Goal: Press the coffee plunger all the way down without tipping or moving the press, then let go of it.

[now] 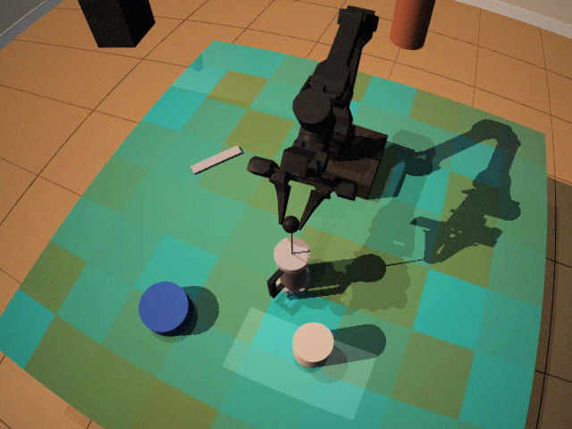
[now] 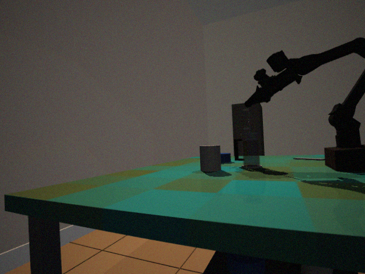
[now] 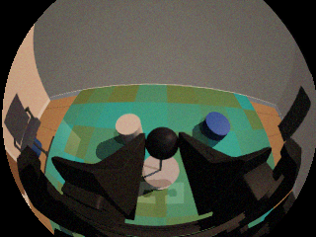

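Right now the coffee press is 13 cm below my gripper tip, 1 cm to the right of it and 1 cm ahead of it. Round my gripper tip: flat pale bar (31 cm behind, 29 cm to the right, 26 cm below).
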